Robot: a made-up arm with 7 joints.
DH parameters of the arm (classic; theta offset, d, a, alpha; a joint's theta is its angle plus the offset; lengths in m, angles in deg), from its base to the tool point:
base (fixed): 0 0.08 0 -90
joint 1: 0 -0.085 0.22 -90
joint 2: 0 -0.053 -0.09 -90
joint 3: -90 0.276 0.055 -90
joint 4: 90 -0.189 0.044 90
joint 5: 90 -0.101 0.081 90
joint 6: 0 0.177 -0.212 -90
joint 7: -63.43 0 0.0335 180
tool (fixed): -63.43 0.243 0 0
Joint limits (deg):
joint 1: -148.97..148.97
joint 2: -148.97..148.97
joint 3: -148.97..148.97
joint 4: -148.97..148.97
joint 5: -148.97..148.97
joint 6: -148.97..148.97
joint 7: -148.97..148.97
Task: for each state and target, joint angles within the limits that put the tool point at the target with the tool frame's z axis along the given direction. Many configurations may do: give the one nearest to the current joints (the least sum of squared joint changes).
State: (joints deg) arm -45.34 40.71 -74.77 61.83 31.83 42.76 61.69
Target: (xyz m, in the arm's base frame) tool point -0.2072 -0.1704 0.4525 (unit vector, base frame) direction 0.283 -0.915 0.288
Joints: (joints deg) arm -45.92 78.54 -29.59 19.76 -23.13 67.71 57.54
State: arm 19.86 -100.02 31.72 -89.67 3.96 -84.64 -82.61
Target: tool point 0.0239 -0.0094 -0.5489 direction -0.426 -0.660 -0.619
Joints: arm 42.56 -127.45 50.84 -66.92 8.26 -73.32 -79.22
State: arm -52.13 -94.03 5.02 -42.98 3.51 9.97 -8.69
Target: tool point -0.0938 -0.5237 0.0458 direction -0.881 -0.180 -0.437
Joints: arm -84.75 -63.44 9.50 -26.39 -12.41 -14.72 -12.79
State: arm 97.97 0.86 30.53 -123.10 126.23 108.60 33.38
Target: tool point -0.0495 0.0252 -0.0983 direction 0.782 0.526 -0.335
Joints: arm 132.42 8.42 26.86 -132.15 87.23 103.47 12.44
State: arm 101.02 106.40 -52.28 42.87 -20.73 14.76 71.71
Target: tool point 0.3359 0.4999 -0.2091 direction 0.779 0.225 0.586
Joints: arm 117.11 148.97 -23.47 66.93 -39.48 32.31 68.18
